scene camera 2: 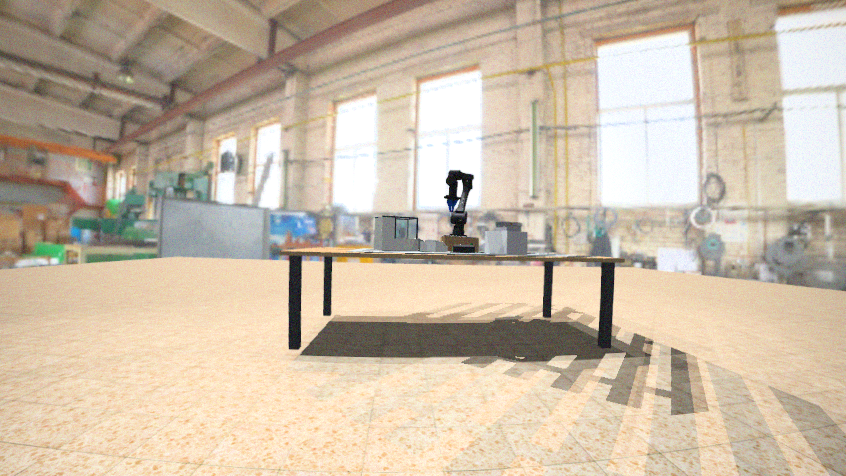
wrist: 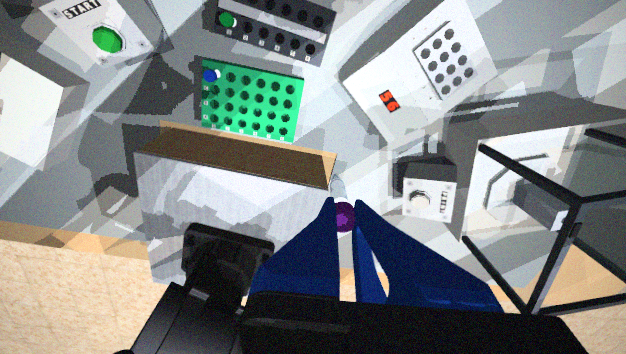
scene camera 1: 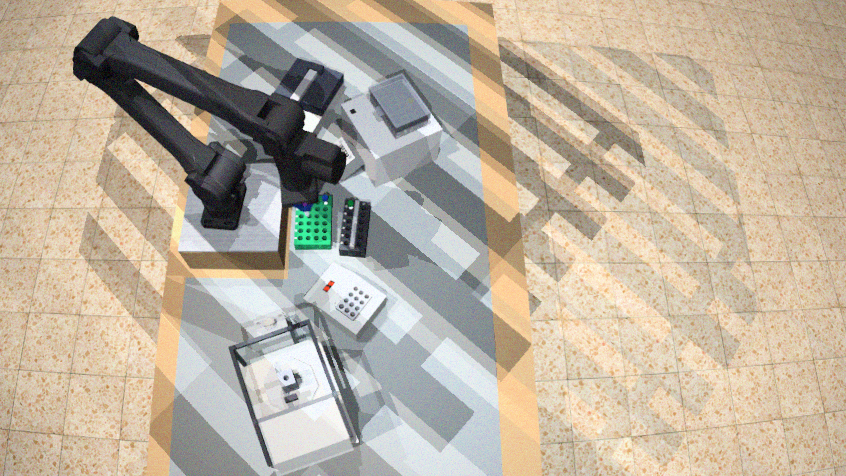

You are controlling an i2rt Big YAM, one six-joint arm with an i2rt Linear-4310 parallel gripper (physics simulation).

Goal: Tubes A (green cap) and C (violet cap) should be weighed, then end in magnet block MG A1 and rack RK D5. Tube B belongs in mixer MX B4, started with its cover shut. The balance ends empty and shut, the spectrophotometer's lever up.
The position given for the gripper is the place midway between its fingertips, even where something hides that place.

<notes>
In view: the gripper (scene camera 1: 306, 207), a glass-box balance (scene camera 1: 286, 360), a box with green START button (wrist: 108, 39), a lidded box (scene camera 1: 394, 132) and a flat device (scene camera 1: 318, 89).
The gripper is seen too in the wrist view (wrist: 342, 207). The flat device is seen too in the wrist view (wrist: 49, 99).
</notes>
